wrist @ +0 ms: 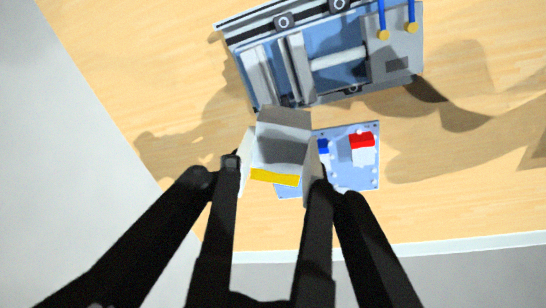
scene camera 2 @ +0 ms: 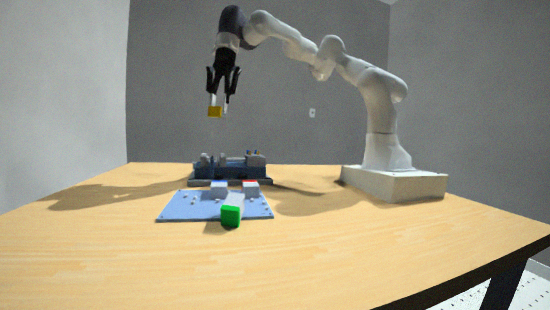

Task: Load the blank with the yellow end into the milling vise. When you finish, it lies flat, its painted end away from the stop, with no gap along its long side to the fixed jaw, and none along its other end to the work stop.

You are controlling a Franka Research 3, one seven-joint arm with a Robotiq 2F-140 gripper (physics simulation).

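The blank with the yellow end [scene camera 2: 215, 111] [wrist: 281, 145] is a grey block held between the fingertips, its yellow end facing scene camera 2. My gripper [scene camera 2: 219, 106] [wrist: 280, 144] is shut on it and holds it high above the table, above the vise in the scene view. The milling vise [scene camera 2: 230, 171] [wrist: 340, 70] stands behind the blue board, blue with grey jaws. In the wrist view two upright jaw plates, the outer one [wrist: 257, 75] and the inner one [wrist: 301, 67], stand at its left part with a gap between them. The blank hides part of the blue board in the wrist view.
A blue board [scene camera 2: 175, 210] [wrist: 367, 180] with white pegs lies in front of the vise. On it are a blue-ended blank [scene camera 2: 219, 188] [wrist: 323, 146], a red-ended blank [scene camera 2: 250, 188] [wrist: 362, 150] and a green-ended blank [scene camera 2: 231, 215] that overhangs the front edge. The robot base stands at the right.
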